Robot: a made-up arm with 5 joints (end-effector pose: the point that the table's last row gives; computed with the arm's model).
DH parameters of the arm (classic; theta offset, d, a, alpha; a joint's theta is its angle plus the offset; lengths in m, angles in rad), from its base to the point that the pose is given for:
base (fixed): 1.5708 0.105 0 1.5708
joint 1: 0 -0.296 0.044 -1.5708
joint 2: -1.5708 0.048 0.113 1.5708
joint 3: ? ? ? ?
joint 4: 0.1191 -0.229 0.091 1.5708
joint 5: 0.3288 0 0.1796 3.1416
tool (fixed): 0.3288 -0.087 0 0
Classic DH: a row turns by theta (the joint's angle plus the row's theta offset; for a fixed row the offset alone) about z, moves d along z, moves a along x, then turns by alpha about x.
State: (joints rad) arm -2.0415 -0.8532 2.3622 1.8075 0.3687
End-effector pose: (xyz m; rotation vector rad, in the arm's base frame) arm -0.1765 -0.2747 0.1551 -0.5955 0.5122 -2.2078
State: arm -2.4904 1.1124 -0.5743 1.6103 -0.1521
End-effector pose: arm -0.4012 0.0031 -0.3561 -1.4670 0.8590 1.4408
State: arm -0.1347 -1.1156 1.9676 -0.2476 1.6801
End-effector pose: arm -0.1245 -0.1711 0.0002 0.5912 -2.2405 -1.7245
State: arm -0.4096 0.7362 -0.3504 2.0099 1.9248
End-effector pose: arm -0.3459 0.1611 0.1754 1.3128 -0.5556 -0.7468
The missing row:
joint 3: -0.1191 0 -0.2105 0
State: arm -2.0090 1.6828 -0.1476 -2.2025 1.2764
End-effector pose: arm -0.3216 0.1673 0.2163 1.9028 -0.2596 0.0684
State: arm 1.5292 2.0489 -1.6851 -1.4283 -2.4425
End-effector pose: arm -0.7099 -0.3391 0.1300 -0.3897 -2.0206 -1.9822
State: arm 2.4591 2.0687 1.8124 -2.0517 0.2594
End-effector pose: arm -0.5776 -0.0352 0.5234 1.4312 -1.9024 0.8081
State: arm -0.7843 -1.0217 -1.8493 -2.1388 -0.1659
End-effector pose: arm -0.0827 0.4091 0.4040 -1.7643 -2.1929 0.3772
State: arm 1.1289 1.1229 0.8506 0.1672 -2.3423
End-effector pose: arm -0.6323 0.2200 0.2747 -0.9585 -2.4613 1.5858
